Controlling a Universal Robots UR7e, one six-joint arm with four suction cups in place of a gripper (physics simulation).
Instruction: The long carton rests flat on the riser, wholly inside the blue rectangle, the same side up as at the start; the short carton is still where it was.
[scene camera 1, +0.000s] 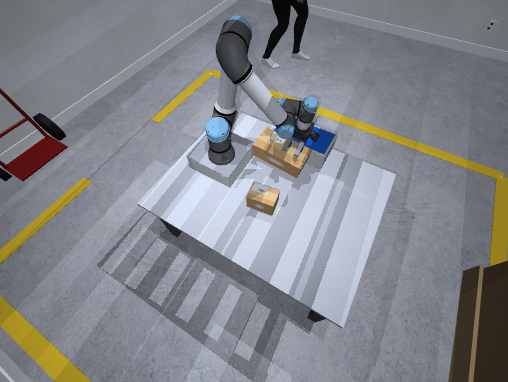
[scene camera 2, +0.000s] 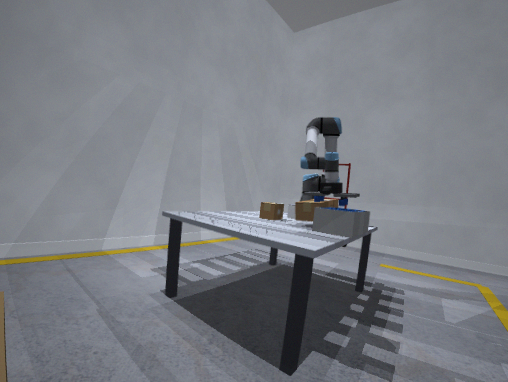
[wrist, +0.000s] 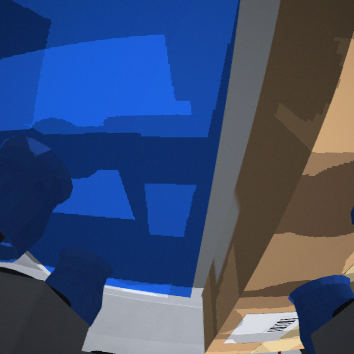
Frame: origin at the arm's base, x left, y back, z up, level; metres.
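Seen in the pictures: hand, its tool point: (scene camera 1: 297, 140) (scene camera 2: 331, 204) (wrist: 197, 235); arm's base, origin of its link: (scene camera 1: 221, 154).
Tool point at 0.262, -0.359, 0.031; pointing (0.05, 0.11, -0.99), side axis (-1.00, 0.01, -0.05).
Pixels of each thing's middle, then the offset from my tool point to it, as dx, dy, dz. Level surfaces: height alone.
- long carton, middle of its body: (wrist: 311, 237) (scene camera 1: 281, 152) (scene camera 2: 318, 209) -0.093, +0.060, -0.039
- grey riser, middle of its body: (wrist: 98, 135) (scene camera 2: 343, 220) (scene camera 1: 302, 140) +0.083, -0.009, -0.080
- blue rectangle, middle of its body: (wrist: 58, 186) (scene camera 1: 303, 133) +0.083, -0.009, -0.020
- short carton, middle of its body: (scene camera 1: 262, 198) (scene camera 2: 272, 210) -0.395, +0.035, -0.088
- striped table, height of its surface: dz -0.140
The long carton (scene camera 1: 280, 152) (scene camera 2: 305, 211) (wrist: 298, 197) is brown with a barcode label and lies level, close along the left side of the grey riser (scene camera 1: 324, 158) (scene camera 2: 341, 223). The blue rectangle (scene camera 1: 325, 139) (wrist: 105, 88) on top of the riser is bare. My gripper (scene camera 1: 293, 145) (scene camera 2: 330, 196) sits over the carton's edge nearest the riser. One suction cup (wrist: 321, 305) rests on the carton, and two others (wrist: 79, 277) hang over the blue rectangle. I cannot tell whether the carton touches the table. The short carton (scene camera 1: 262, 197) (scene camera 2: 271, 211) stands alone on the table in front.
The arm's grey base block (scene camera 1: 214, 164) stands at the table's back left corner. The striped table (scene camera 1: 328, 242) (scene camera 2: 260, 233) stretches away to the front and right. A person (scene camera 1: 286, 30) stands on the floor behind. A red frame (scene camera 2: 348, 178) rises behind the riser.
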